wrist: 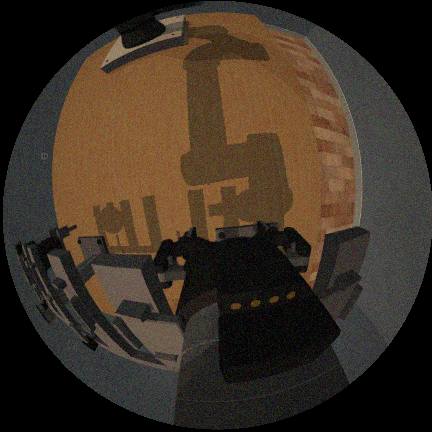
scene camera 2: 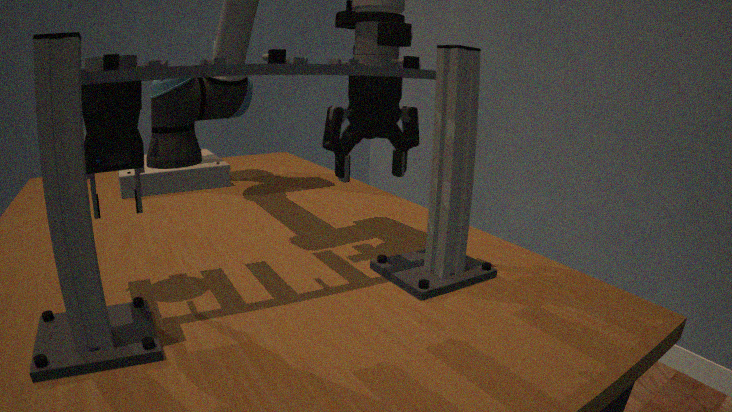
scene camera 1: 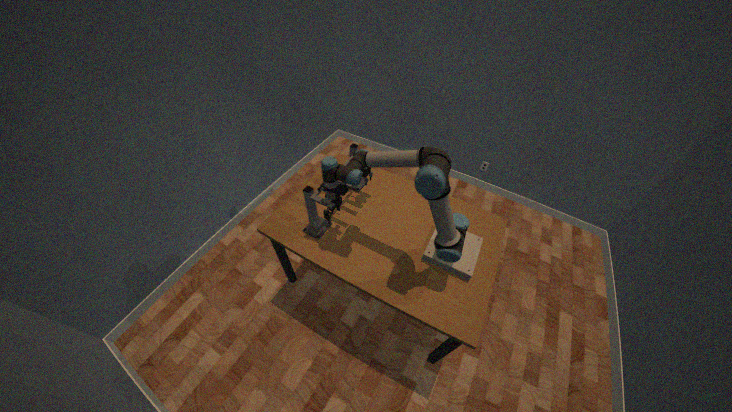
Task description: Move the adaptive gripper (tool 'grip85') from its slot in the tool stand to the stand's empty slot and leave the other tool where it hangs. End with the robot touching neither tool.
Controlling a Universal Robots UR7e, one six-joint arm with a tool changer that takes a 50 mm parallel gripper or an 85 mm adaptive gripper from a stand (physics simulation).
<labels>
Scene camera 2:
parallel gripper: 110, 111
adaptive gripper: 373, 111
</labels>
